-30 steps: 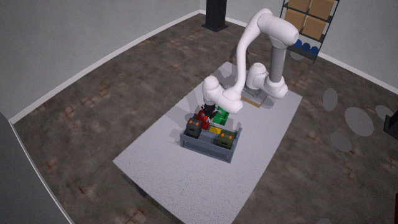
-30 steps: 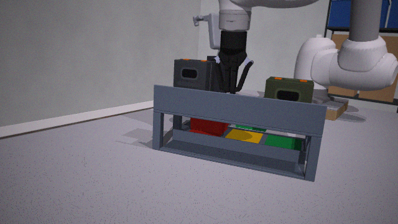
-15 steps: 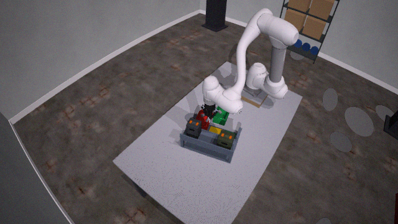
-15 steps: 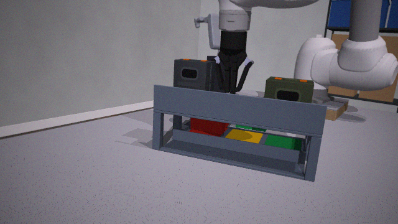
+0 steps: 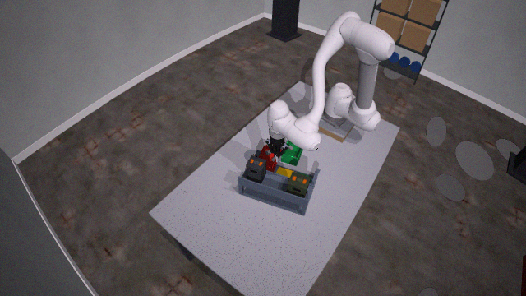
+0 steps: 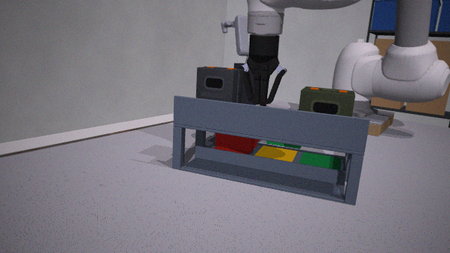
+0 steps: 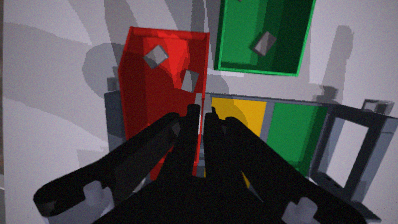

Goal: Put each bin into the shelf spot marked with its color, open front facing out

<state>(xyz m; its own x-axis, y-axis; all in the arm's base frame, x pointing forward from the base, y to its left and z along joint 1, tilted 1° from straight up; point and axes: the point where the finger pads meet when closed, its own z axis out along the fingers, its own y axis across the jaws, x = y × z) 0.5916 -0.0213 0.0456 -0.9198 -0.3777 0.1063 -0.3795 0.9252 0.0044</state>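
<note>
The red bin lies 5 cm to the right of my hand, 4 cm below it and 1 cm ahead of it. Round my hand: olive box 24 cm to the left, 10 cm ahead, 6 cm above; green bin 15 cm behind, 5 cm below, 1 cm to the left; dark grey box 19 cm ahead, 7 cm above, 2 cm to the left.
</note>
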